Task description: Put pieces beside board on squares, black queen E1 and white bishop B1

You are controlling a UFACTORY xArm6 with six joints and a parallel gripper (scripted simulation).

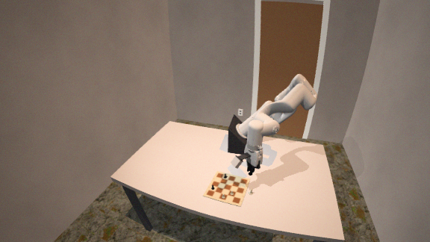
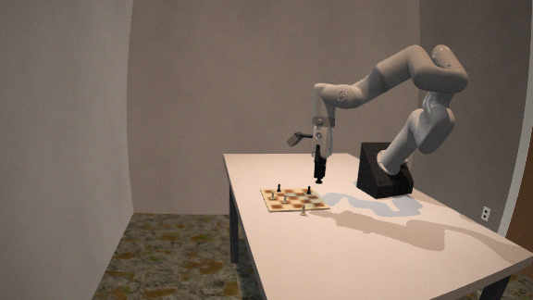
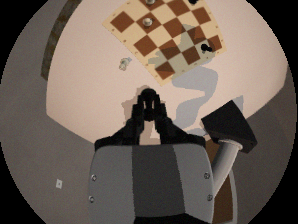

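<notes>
Now: the white bishop 6 cm ahead of my hand, 2 cm to the left of it and 12 cm below it. Also, from my hand: chessboard: 4 cm ahead, 12 cm to the right, 14 cm below; black queen: 1 cm below.
</notes>
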